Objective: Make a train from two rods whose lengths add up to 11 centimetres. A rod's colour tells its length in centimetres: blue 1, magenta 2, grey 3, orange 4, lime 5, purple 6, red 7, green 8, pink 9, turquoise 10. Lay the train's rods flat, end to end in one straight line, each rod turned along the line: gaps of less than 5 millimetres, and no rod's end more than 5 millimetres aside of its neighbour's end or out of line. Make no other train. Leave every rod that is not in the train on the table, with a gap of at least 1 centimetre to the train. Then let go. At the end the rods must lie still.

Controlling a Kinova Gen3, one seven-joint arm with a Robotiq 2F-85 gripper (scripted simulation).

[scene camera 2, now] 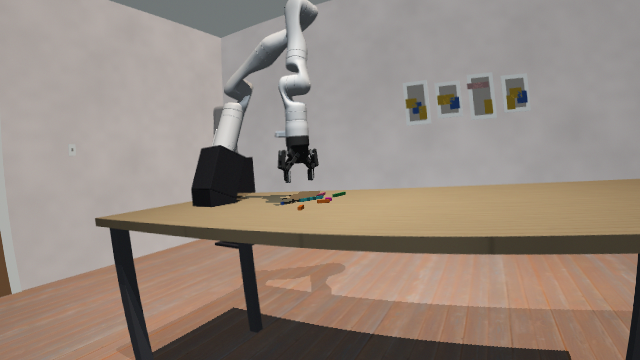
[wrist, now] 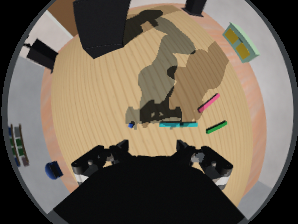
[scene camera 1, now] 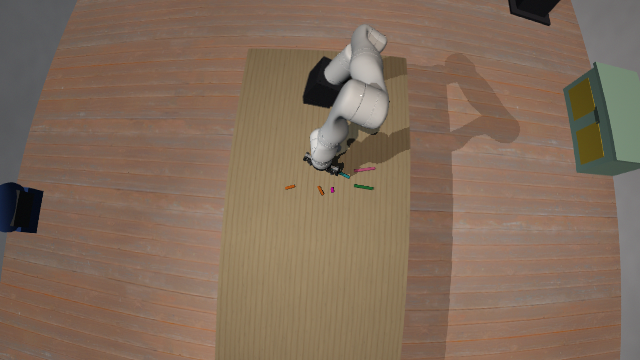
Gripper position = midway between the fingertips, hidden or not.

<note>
In view: the gripper (scene camera 2: pixel 299 181).
The gripper also shows in the wrist view (wrist: pixel 152 145).
</note>
